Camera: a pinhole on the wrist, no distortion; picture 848 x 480 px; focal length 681.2 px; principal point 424.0 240.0 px. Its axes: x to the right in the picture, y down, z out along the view. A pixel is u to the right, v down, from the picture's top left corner.
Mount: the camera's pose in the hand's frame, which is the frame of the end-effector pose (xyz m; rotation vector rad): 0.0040 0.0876 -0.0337 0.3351 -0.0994 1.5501
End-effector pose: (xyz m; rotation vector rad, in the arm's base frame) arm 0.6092 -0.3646 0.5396 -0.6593 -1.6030 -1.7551
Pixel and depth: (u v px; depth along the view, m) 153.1 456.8 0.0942
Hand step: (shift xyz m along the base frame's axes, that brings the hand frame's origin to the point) 0.0242 0.0506 0.0132
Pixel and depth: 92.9 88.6 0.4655
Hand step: -0.3253 0.3133 -0.0022
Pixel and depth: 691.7 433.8 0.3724
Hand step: 0.0966 0.3744 0.0962
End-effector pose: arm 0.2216 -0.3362 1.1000 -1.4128 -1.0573 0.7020
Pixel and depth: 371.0 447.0 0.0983
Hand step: -0.0495 0.0213 -0.0624
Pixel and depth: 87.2 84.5 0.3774
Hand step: -0.2141 0.2214 0.1748
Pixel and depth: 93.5 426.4 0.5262
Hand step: -0.4607 0.0933 0.2260
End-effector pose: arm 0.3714 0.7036 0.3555 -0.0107 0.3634 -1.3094
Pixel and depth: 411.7 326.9 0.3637
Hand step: 0.0697 -0.0778 0.3003
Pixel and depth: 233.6 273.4 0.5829
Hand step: -0.0745 -0.2088 0.4870
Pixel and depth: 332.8 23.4 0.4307
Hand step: 0.0546 -0.2786 0.2868
